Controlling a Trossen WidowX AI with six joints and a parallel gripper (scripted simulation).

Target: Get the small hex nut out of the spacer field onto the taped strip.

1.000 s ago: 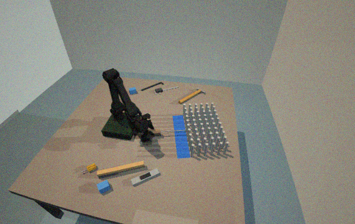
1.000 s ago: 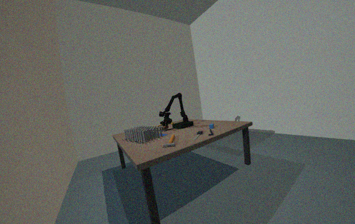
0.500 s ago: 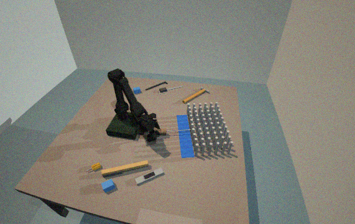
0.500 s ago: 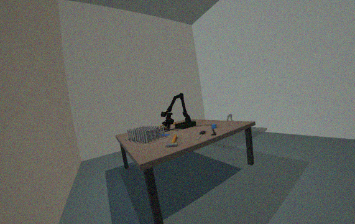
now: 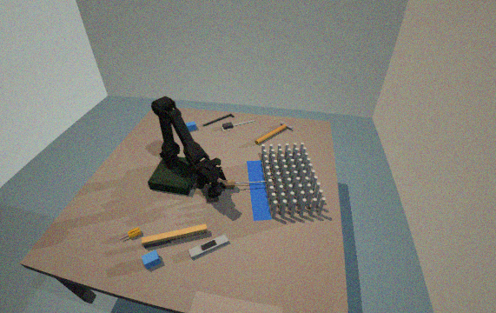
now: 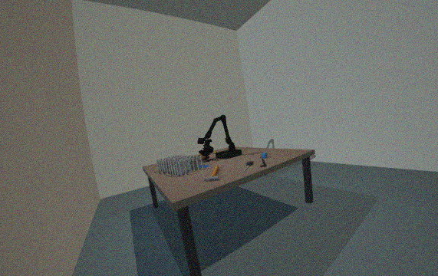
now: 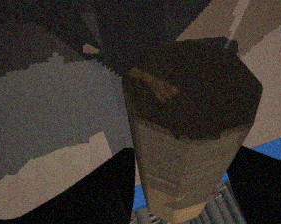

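My gripper tip is 15 cm short of the blue taped strip, 4 cm to the right of it and 4 cm above it. The rest, counted from my gripper tip: grey bar: 2 cm ahead, 32 cm to the right, 2 cm below; hex nut: 30 cm ahead, 9 cm to the left, 3 cm below; thin hook tool: 10 cm ahead, 3 cm to the left, 1 cm below.
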